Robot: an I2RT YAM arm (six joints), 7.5 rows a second.
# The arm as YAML. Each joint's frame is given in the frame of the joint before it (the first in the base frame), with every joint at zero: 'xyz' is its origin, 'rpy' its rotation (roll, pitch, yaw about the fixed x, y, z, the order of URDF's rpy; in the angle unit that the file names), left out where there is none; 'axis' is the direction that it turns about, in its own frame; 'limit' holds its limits. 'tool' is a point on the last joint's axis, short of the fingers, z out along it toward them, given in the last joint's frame.
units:
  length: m
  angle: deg
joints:
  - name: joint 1
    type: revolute
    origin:
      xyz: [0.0, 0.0, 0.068]
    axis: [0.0, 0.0, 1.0]
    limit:
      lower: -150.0
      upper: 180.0
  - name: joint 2
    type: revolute
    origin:
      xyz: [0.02, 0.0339, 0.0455]
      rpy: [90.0, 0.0, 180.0]
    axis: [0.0, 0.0, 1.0]
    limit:
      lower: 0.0
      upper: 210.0
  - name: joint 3
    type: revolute
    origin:
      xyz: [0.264, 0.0, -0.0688]
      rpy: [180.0, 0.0, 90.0]
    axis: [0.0, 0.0, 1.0]
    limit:
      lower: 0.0
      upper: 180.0
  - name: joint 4
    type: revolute
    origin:
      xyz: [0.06, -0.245, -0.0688]
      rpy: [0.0, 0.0, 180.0]
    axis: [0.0, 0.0, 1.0]
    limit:
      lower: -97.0
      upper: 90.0
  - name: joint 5
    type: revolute
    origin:
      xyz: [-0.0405, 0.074, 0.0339]
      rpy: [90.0, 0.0, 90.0]
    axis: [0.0, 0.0, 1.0]
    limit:
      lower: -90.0
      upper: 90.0
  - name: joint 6
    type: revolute
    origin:
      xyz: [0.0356, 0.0, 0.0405]
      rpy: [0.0, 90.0, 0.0]
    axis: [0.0, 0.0, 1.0]
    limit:
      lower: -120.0
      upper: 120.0
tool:
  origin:
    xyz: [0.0, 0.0, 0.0]
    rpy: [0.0, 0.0, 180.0]
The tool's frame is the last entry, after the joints.
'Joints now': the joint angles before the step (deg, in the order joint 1, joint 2, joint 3, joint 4, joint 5, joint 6). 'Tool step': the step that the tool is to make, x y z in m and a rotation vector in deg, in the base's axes. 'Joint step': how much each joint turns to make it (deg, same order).
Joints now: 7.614, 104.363, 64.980, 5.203, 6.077, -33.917
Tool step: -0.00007, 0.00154, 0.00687, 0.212, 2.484, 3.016
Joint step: -0.028, -0.442, 2.072, -4.840, -2.794, -1.325
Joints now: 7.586, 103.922, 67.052, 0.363, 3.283, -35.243
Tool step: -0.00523, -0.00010, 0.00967, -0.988, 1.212, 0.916
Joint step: 0.069, -1.714, 0.691, -3.672, -0.181, -1.166
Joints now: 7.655, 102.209, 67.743, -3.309, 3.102, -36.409
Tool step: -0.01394, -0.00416, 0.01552, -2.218, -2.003, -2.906
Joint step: 0.014, -4.296, -2.047, -0.540, 3.815, -0.218
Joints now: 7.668, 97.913, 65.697, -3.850, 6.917, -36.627
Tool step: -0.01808, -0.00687, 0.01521, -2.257, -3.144, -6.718
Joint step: -0.017, -5.151, -3.097, 0.462, 7.018, 1.671
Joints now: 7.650, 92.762, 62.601, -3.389, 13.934, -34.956
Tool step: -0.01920, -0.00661, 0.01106, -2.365, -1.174, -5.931
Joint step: -0.043, -4.788, -2.550, -1.739, 6.294, 1.195
